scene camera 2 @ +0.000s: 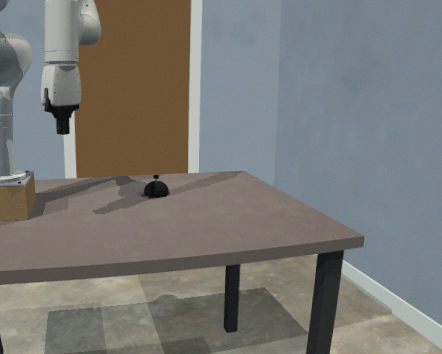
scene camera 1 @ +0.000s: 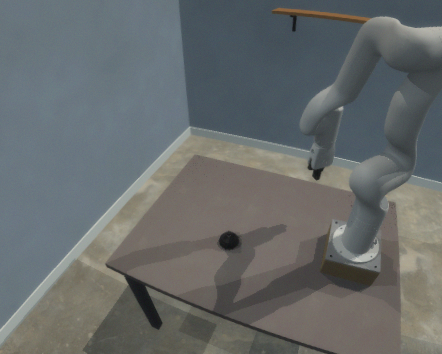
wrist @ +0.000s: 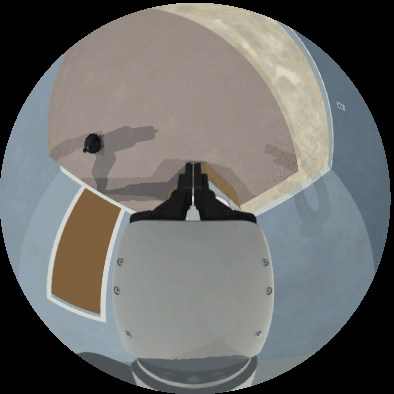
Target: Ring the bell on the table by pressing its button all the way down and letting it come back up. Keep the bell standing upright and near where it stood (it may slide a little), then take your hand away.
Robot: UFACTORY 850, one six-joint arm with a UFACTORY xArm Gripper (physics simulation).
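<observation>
A black dome-shaped bell [scene camera 1: 229, 240] [scene camera 2: 156, 189] [wrist: 93, 143] stands upright on the table [scene camera 1: 200, 190] [scene camera 2: 240, 225] [wrist: 175, 75]. Its small button [scene camera 2: 156, 176] sticks up from the top of the dome in the second scene view. My gripper [scene camera 1: 316, 175] [scene camera 2: 62, 131] [wrist: 192, 172] is shut and empty, its black fingertips together and pointing down. It hangs high above the table, well apart from the bell; in the wrist view the bell lies to the left of the fingers.
The arm's base stands on a wooden block [scene camera 1: 350, 273] [scene camera 2: 18, 202] on the table. A brown door [scene camera 2: 135, 85] [wrist: 77, 252] and blue walls stand around the table. A wooden shelf board [scene camera 1: 320, 16] is on the wall. Arm shadows fall around the bell.
</observation>
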